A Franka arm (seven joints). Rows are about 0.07 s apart.
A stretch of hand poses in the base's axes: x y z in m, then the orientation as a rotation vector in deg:
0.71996, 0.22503, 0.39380, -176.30, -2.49, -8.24
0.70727, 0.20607, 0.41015, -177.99, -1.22, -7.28
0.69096, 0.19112, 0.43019, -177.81, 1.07, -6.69
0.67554, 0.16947, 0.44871, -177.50, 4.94, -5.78
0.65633, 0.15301, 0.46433, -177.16, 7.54, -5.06
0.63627, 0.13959, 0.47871, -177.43, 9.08, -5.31
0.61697, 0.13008, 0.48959, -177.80, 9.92, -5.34
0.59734, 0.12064, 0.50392, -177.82, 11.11, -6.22
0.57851, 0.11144, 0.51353, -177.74, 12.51, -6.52
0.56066, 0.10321, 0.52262, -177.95, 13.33, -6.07
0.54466, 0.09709, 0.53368, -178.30, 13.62, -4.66
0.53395, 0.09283, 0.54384, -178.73, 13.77, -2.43
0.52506, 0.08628, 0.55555, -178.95, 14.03, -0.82
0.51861, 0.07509, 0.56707, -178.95, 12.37, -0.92
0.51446, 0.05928, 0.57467, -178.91, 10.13, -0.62
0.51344, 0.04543, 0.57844, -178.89, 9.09, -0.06
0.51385, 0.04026, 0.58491, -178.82, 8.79, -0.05
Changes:
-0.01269, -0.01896, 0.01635, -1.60, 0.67, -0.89
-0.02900, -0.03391, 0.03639, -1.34, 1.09, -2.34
-0.04442, -0.05556, 0.05491, -0.95, 1.75, -4.80
-0.06363, -0.07202, 0.07053, -0.61, 2.26, -6.46
-0.08369, -0.08544, 0.08491, -0.91, 2.13, -7.46
-0.10299, -0.09495, 0.09579, -1.30, 2.13, -8.01
-0.12262, -0.10439, 0.11012, -1.37, 1.59, -8.79
-0.14145, -0.11359, 0.11973, -1.35, 1.42, -9.70
-0.15930, -0.12182, 0.12882, -1.58, 1.72, -10.22
-0.17530, -0.12794, 0.13988, -1.91, 2.63, -10.37
-0.18601, -0.13220, 0.15004, -2.33, 4.06, -10.43
-0.19490, -0.13875, 0.16175, -2.56, 5.10, -10.56
-0.20135, -0.14994, 0.17327, -2.49, 5.00, -9.50
-0.20550, -0.16575, 0.18087, -2.38, 5.16, -8.06
-0.20652, -0.17960, 0.18464, -2.34, 5.50, -7.39
-0.20611, -0.18477, 0.19111, -2.26, 5.50, -7.19

